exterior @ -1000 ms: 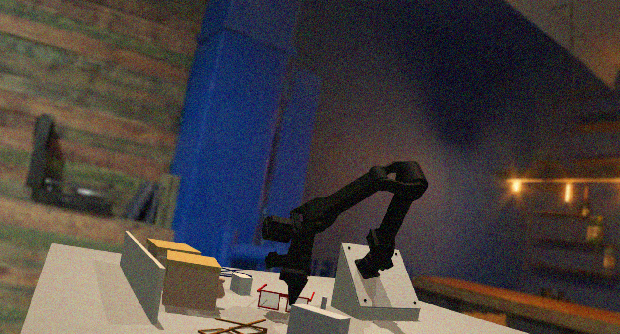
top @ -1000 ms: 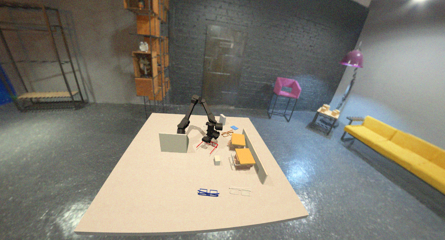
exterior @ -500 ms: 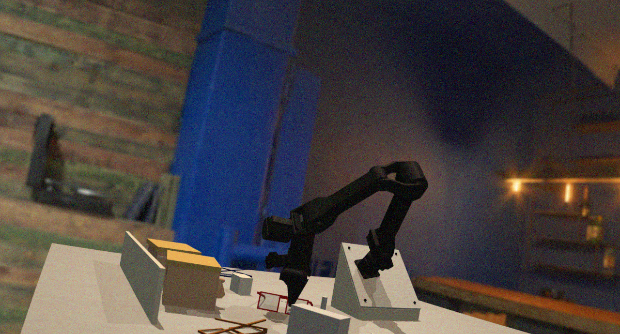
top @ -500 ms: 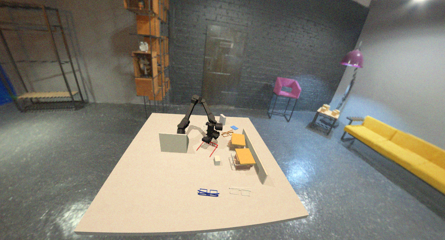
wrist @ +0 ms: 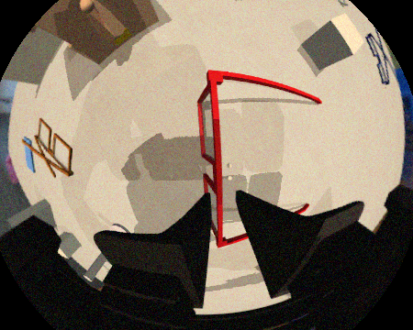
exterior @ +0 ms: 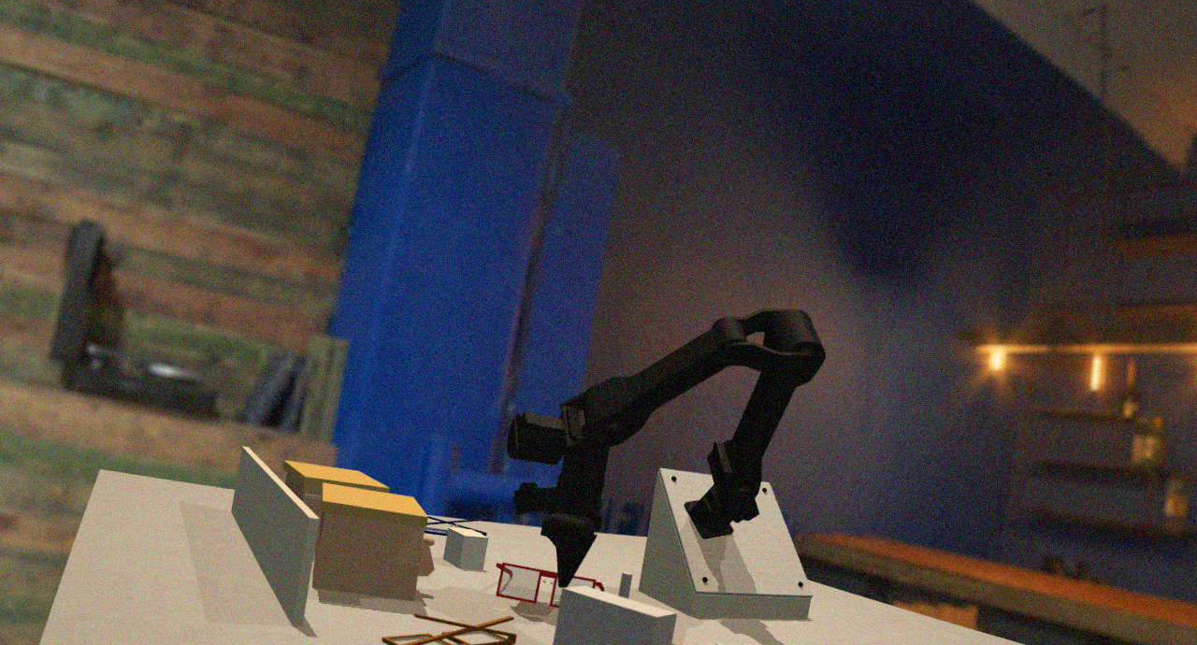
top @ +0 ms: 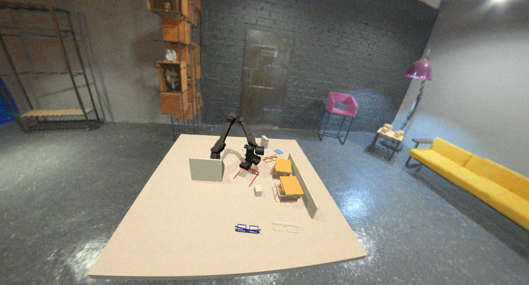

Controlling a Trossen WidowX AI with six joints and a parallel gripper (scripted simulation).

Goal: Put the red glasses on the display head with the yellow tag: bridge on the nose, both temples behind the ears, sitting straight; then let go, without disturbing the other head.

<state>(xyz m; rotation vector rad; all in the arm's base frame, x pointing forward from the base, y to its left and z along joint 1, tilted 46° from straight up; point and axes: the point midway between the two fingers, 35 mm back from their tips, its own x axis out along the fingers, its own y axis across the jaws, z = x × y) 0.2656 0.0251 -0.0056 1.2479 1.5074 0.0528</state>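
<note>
The red glasses is 40 mm behind my gripper tip, 60 mm to the right of it and 10 mm below it. The rest, counted from my gripper tip: long grey wall 350 mm ahead, 190 mm to the right, 30 mm above; then blue tag 360 mm ahead, 280 mm to the left, 20 mm below.
</note>
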